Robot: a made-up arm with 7 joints.
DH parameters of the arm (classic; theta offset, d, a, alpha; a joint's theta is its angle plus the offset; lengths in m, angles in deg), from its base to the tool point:
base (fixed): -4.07 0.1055 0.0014 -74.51
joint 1: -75.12 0.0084 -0.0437 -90
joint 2: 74 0.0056 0.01 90
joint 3: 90 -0.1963 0.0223 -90
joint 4: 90 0.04 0.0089 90
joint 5: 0 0.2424 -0.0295 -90
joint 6: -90 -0.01 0.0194 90
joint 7: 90 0.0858 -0.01 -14.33
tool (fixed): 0.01 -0.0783 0 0
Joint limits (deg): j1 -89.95..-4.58 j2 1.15..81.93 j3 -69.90..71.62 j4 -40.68..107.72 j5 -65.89..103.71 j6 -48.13..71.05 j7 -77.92..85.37
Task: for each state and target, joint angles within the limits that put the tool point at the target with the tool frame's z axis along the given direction. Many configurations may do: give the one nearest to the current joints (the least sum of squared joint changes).
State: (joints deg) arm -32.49 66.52 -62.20 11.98 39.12 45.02 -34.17
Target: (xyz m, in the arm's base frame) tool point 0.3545 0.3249 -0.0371 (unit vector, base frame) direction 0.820 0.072 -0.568
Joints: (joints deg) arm -59.99 66.38 -59.73 67.69 43.16 71.05 -32.75
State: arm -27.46 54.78 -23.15 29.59 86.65 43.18 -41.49
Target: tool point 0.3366 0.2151 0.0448 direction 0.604 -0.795 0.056
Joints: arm -28.39 53.92 14.63 4.49 62.43 41.04 -47.18
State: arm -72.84 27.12 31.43 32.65 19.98 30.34 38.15
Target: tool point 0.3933 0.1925 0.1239 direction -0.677 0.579 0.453
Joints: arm -81.55 3.60 61.76 18.09 -19.87 18.08 28.63
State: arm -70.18 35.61 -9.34 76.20 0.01 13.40 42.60
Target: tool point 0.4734 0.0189 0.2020 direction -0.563 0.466 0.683
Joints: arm -83.68 10.37 13.31 40.02 -34.22 -0.06 32.80
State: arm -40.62 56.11 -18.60 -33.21 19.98 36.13 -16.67
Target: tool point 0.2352 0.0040 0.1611 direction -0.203 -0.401 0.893
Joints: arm -42.54 35.47 3.97 -40.61 -2.47 71.05 -28.69
